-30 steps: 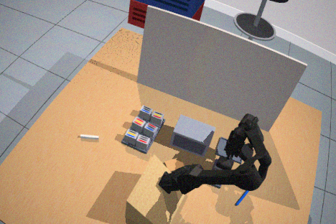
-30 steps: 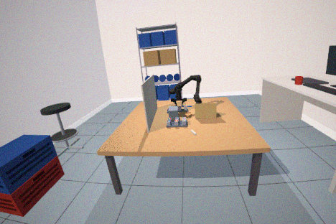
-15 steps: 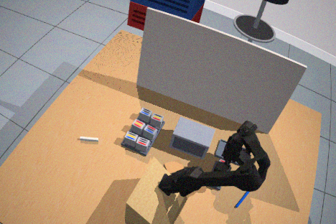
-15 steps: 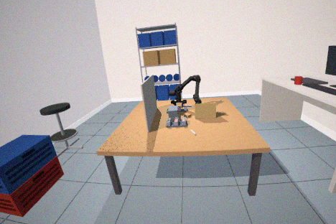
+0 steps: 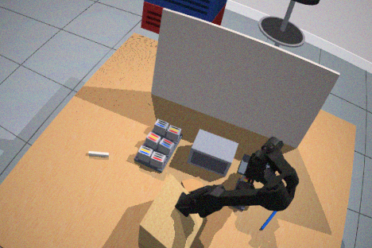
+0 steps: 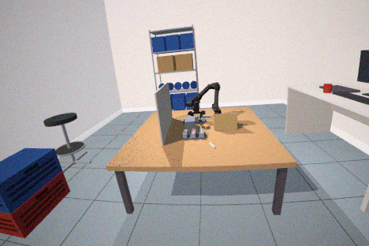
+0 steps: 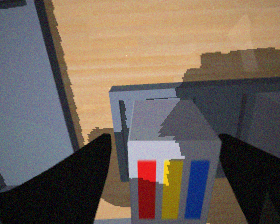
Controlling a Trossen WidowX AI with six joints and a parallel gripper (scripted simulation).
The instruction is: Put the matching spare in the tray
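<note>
Right now the grey spare block is 20 mm above my gripper tip. Also, from my gripper tip: white board: 290 mm ahead, 180 mm to the left, 210 mm above; then flat grey tray: 110 mm ahead, 20 mm to the right, 10 mm below; then grey mounted unit: 60 mm ahead, 180 mm to the left, 30 mm above.
</note>
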